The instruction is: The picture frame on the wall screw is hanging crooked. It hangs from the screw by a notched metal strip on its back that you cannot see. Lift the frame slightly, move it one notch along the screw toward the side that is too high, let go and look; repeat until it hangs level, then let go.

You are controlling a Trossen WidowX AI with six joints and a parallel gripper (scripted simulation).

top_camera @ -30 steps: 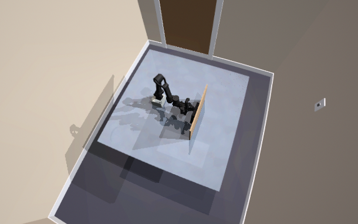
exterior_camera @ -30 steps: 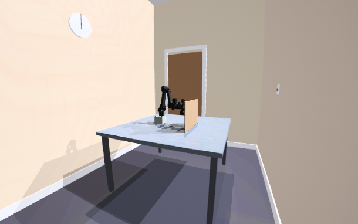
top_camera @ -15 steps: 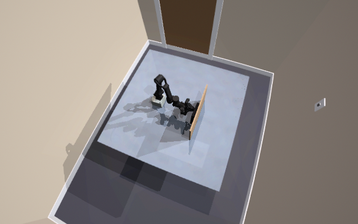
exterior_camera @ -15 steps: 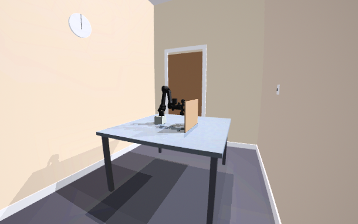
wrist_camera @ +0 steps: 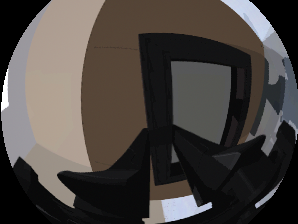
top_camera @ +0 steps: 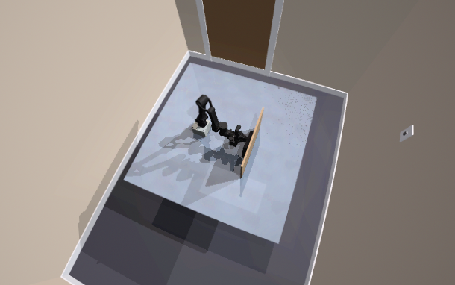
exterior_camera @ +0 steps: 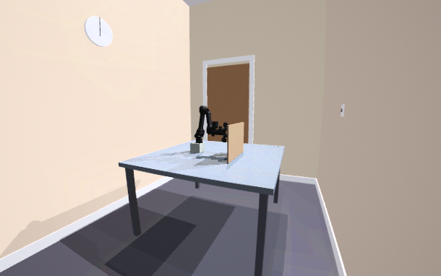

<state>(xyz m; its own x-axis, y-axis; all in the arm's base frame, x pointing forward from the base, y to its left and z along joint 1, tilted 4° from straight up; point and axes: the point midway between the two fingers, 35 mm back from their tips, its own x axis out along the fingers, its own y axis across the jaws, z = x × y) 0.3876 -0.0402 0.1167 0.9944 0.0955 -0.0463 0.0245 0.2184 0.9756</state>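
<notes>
My gripper tip is now 50 mm above the picture frame, 10 mm to the left of it and 10 mm short of it. Also, from my gripper tip: tan wall panel (70 mm below, 20 mm ahead, 10 mm to the left).
</notes>
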